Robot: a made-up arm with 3 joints.
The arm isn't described. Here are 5 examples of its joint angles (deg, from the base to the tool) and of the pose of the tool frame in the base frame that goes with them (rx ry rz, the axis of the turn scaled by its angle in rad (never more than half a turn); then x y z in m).
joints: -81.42 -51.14 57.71
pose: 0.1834 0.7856 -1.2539 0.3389 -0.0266 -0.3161
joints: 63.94 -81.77 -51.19
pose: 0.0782 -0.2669 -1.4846 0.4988 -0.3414 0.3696
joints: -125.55 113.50 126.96
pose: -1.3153 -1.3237 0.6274 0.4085 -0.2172 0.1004
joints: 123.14 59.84 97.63
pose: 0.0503 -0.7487 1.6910 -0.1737 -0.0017 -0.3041
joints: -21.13 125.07 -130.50
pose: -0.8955 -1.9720 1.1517 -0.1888 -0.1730 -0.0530
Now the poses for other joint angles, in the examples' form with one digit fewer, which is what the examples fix.
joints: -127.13 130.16 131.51
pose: -1.140 -1.182 0.403 0.391 -0.255 0.089
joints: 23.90 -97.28 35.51
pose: 0.811 -0.832 -1.545 0.475 -0.491 0.494
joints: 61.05 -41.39 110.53
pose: 2.018 -1.375 0.573 -0.221 -0.182 0.493
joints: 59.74 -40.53 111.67
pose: 2.030 -1.347 0.574 -0.215 -0.184 0.492
